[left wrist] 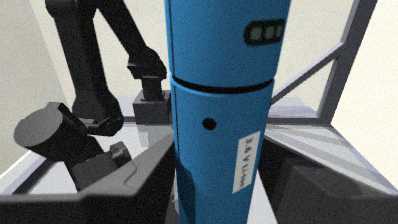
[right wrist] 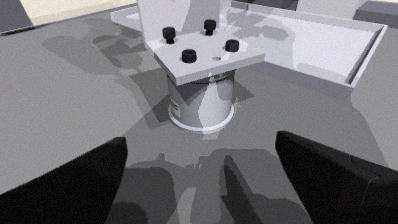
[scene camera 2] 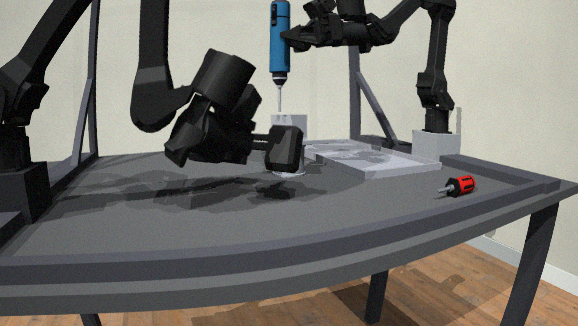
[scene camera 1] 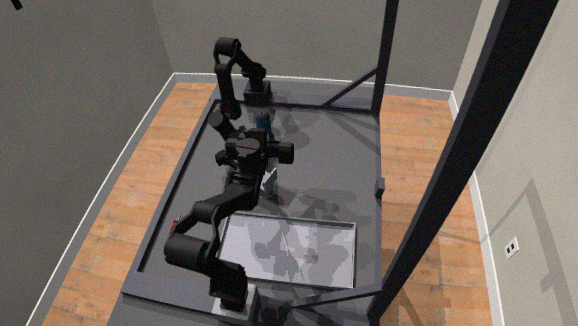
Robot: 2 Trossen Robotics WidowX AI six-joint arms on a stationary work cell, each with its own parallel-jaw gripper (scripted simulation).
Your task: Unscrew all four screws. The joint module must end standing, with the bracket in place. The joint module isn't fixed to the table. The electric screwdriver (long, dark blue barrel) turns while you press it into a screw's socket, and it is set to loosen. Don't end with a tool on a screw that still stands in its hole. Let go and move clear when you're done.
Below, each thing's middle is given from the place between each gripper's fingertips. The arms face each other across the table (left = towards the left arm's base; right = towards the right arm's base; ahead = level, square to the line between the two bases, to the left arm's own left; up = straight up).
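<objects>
My right gripper (scene camera 2: 265,154): 6 cm above the shallow pale tray (scene camera 1: 298,251), 14 cm past it, 32 cm to the right of it.
My left hand: 27 cm above the shallow pale tray, 20 cm to the right of it, 5 cm past it.
</objects>
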